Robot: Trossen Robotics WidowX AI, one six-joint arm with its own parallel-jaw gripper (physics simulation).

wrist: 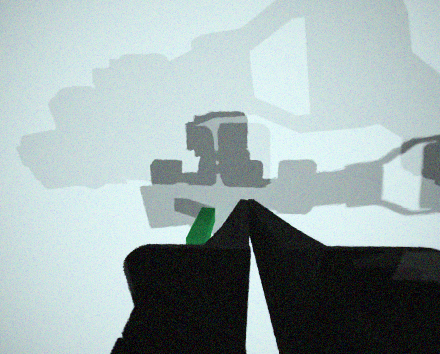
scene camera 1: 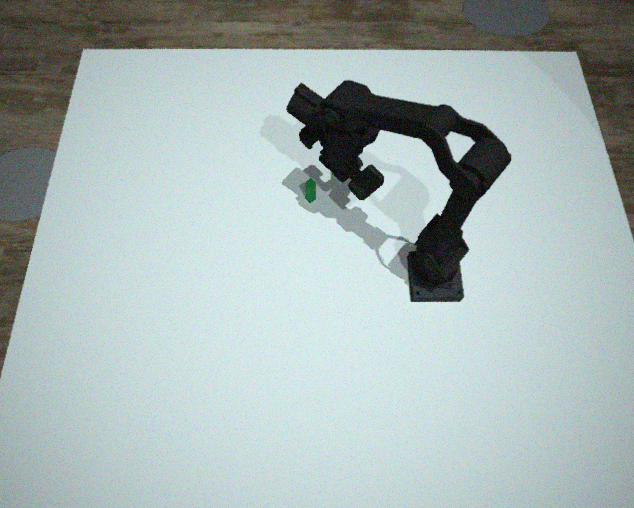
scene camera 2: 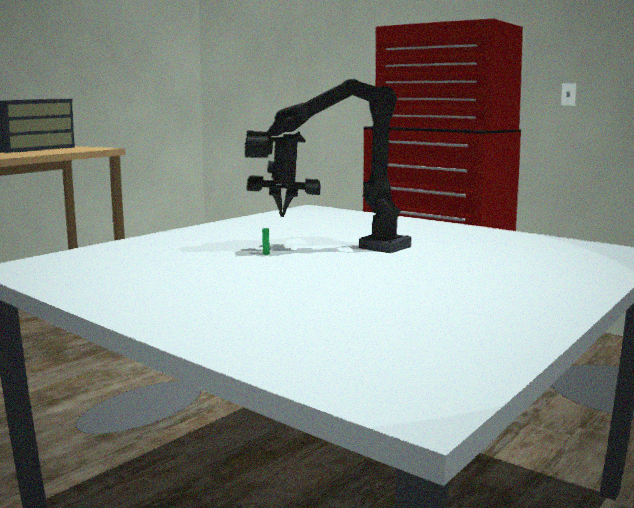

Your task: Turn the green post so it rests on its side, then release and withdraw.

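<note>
The green post point(scene camera 1: 310, 191) point(scene camera 2: 266, 241) point(wrist: 202, 225) stands upright on the white table, inside the arm's shadow. In the wrist view its lower part in the picture is cut off by the left finger. My gripper point(scene camera 2: 282, 214) point(wrist: 246, 205) is shut and empty, its fingertips meeting and pointing down. In the second scene view the tips are above the post's top and a little to its right, apart from it. In the first scene view the fingertips are hidden by the arm.
The arm's base stands on the white table point(scene camera 1: 211, 370) point(scene camera 2: 370, 328), to the right of the post in both scene views. A red drawer cabinet point(scene camera 2: 444, 74) stands behind the table. A wooden side table point(scene camera 2: 100, 152) with a drawer box point(scene camera 2: 39, 125) is at the left.
</note>
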